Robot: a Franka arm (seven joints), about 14 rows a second.
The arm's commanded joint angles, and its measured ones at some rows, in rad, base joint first. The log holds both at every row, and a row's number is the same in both.
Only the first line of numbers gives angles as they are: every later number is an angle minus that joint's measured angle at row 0.
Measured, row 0: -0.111, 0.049, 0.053, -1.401, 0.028, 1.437, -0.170
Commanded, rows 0 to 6: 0.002, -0.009, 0.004, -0.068, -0.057, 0.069, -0.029; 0.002, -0.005, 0.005, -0.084, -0.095, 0.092, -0.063; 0.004, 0.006, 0.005, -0.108, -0.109, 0.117, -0.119; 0.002, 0.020, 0.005, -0.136, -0.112, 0.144, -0.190; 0.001, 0.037, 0.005, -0.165, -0.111, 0.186, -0.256; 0.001, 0.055, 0.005, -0.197, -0.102, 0.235, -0.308; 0.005, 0.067, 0.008, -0.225, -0.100, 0.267, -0.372
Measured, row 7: 0.002, 0.051, 0.004, -0.173, -0.092, 0.206, -0.269
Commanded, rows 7 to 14: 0.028, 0.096, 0.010, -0.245, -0.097, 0.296, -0.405; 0.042, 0.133, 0.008, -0.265, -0.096, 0.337, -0.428; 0.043, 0.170, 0.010, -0.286, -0.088, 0.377, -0.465; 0.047, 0.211, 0.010, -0.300, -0.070, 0.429, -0.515; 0.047, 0.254, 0.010, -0.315, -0.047, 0.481, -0.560; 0.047, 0.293, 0.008, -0.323, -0.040, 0.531, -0.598; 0.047, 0.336, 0.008, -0.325, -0.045, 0.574, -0.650; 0.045, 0.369, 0.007, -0.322, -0.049, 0.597, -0.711
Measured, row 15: 0.049, 0.319, 0.012, -0.328, -0.068, 0.553, -0.604
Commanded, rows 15 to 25: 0.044, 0.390, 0.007, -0.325, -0.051, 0.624, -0.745; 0.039, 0.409, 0.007, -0.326, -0.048, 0.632, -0.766; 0.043, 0.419, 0.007, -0.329, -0.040, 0.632, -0.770; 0.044, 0.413, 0.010, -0.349, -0.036, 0.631, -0.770; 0.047, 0.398, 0.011, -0.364, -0.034, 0.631, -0.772; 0.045, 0.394, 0.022, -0.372, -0.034, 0.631, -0.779; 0.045, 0.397, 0.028, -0.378, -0.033, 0.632, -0.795; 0.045, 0.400, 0.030, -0.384, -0.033, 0.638, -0.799; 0.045, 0.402, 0.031, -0.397, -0.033, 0.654, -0.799; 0.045, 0.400, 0.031, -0.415, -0.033, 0.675, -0.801; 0.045, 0.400, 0.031, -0.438, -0.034, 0.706, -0.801
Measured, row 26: 0.049, 0.430, 0.031, -0.366, -0.055, 0.643, -0.769
